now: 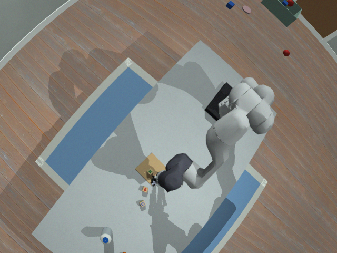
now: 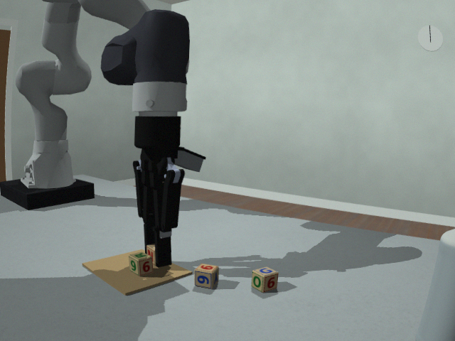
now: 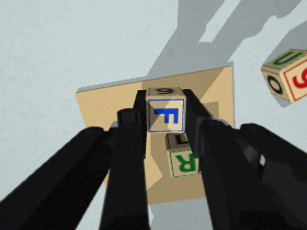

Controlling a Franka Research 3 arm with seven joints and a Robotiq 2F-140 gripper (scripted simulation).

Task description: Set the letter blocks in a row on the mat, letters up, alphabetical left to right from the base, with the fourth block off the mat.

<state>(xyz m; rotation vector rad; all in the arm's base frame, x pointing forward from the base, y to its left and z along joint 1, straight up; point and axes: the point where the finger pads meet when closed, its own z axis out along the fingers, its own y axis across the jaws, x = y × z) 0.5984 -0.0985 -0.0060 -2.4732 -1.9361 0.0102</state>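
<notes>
The block is 2 cm below my hand. From my hand the other things lie so: tan mat 5 cm to the right, 4 cm below, 1 cm behind.
</notes>
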